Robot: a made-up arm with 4 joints. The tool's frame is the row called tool.
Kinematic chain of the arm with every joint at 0, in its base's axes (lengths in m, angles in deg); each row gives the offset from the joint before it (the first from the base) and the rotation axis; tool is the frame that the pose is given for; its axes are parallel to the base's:
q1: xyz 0 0 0.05 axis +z
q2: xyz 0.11 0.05 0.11 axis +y
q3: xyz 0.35 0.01 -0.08 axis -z
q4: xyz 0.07 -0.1 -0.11 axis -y
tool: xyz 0 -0.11 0.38
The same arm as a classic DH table. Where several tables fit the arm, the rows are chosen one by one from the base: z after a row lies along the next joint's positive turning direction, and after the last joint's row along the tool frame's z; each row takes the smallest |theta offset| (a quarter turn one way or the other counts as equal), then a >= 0, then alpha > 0; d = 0 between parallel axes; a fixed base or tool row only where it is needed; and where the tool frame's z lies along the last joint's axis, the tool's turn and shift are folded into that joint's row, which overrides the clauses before.
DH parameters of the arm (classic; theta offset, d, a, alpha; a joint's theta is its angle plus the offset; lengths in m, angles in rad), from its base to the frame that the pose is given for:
q1: 0 0.16 0.11 -1.5708
q2: 0 0.06 0.35 -1.5708
q3: 0 0.19 0.07 -1.5708
q4: 0 0.21 0 -1.5708
tool (fixed): 0 0.38 0 0

